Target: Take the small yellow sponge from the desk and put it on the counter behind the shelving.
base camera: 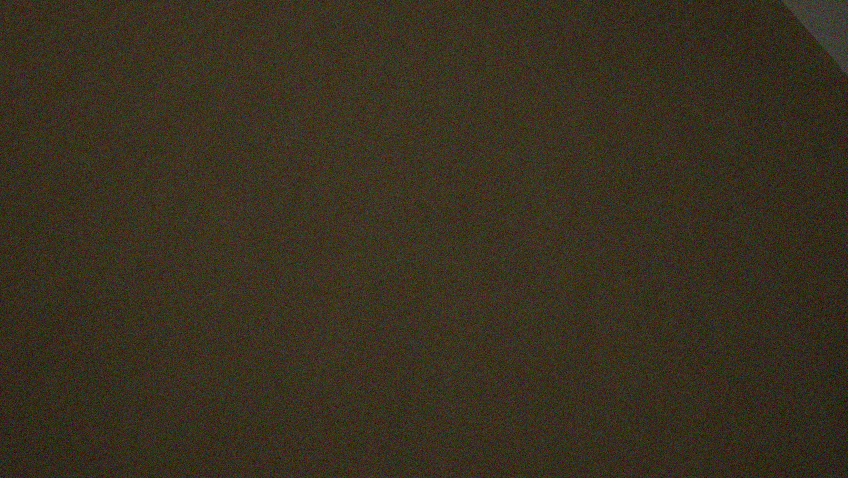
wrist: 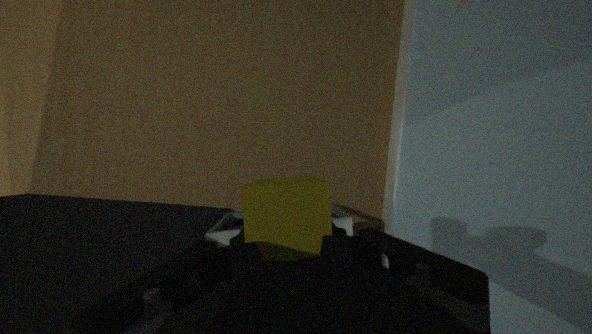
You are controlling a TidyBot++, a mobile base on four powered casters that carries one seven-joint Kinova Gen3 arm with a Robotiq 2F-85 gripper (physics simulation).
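Places are measured from the arm's base along level axes (x left, y ahead, z down), in metres.
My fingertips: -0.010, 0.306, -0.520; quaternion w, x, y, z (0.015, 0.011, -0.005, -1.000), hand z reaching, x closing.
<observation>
Behind a point stands the place of what it marks, as x, y, z.
The small yellow sponge (wrist: 287, 215) {-0.009, 0.333, -0.581} is between the dark fingertips of my gripper (wrist: 287, 229) {-0.010, 0.306, -0.520} in the wrist view, at the lower middle. My gripper is shut on it, and the sponge sticks out beyond the fingertips. The gripper and the sponge do not show in the base camera view. I cannot make out the desk, the shelving or the counter for certain in either view.
A wide brown surface (wrist: 225, 100) {0.224, 0.704, 0.397} stands behind the sponge, with a pale edge strip on its right. A blue-grey wall (wrist: 500, 160) {-0.624, 0.315, -0.163} with shadows is on the right. A dark surface (wrist: 75, 250) {0.484, 0.197, -0.148} is at lower left. A dark brown surface (base camera: 415, 237) {-0.020, 0.414, 0.397} fills most of the base camera view.
</observation>
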